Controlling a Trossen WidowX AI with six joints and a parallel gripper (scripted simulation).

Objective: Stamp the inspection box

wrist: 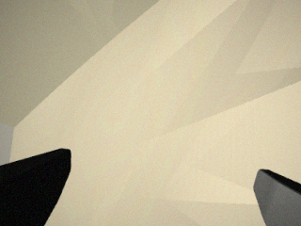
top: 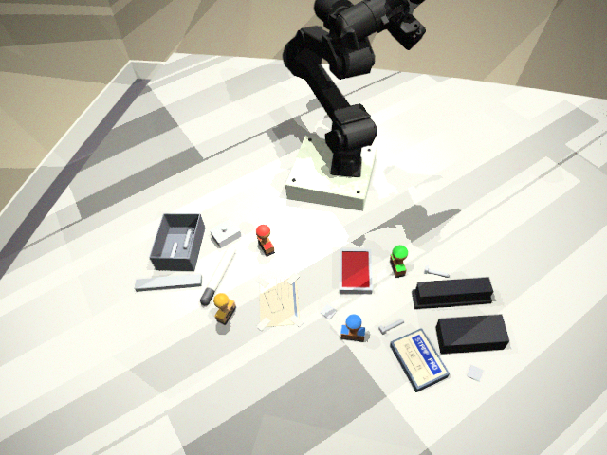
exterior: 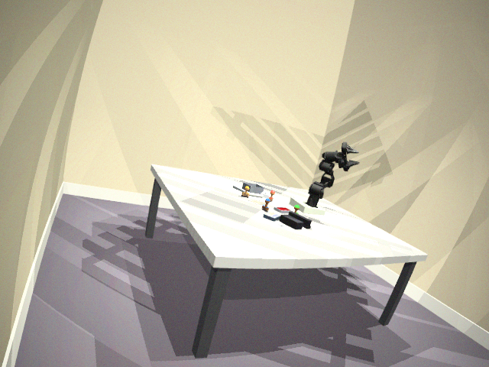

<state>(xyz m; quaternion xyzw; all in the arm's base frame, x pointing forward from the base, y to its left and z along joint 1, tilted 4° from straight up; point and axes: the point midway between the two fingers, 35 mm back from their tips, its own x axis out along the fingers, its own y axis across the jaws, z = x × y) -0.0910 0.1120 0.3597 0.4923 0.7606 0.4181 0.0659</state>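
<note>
My gripper tip is now 35 cm short of the green-knobbed stamp, 5 cm to the left of it and 38 cm above it. Round my gripper tip: red ink pad (37 cm ahead, 12 cm to the right, 39 cm below); red-knobbed stamp (32 cm ahead, 30 cm to the right, 38 cm below); blue-knobbed stamp (50 cm ahead, 12 cm to the right, 38 cm below).
</note>
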